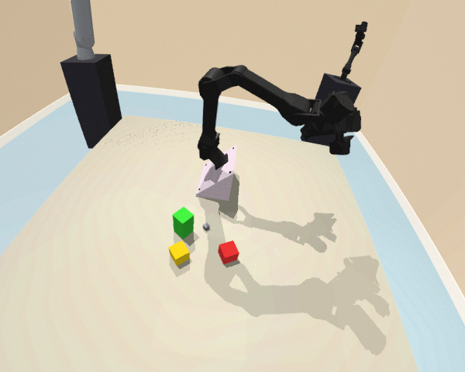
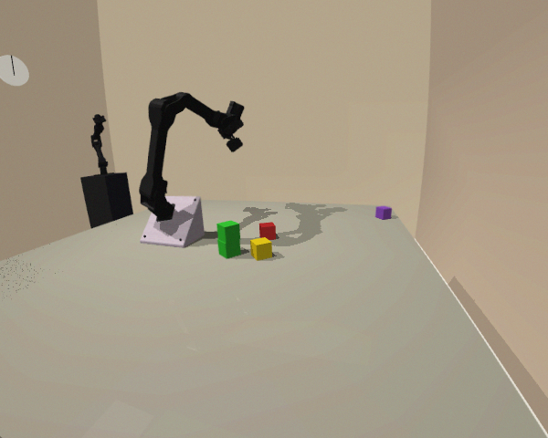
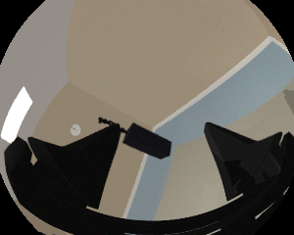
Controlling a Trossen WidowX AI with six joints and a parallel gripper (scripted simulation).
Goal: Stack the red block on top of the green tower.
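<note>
My gripper tip is now 38 cm to the left of the red block, 35 cm above it and 26 cm short of it. Also, from my gripper tip: purple block 73 cm ahead, 35 cm below, 11 cm to the right; then yellow block 53 cm to the right, 35 cm below, 27 cm ahead.
</note>
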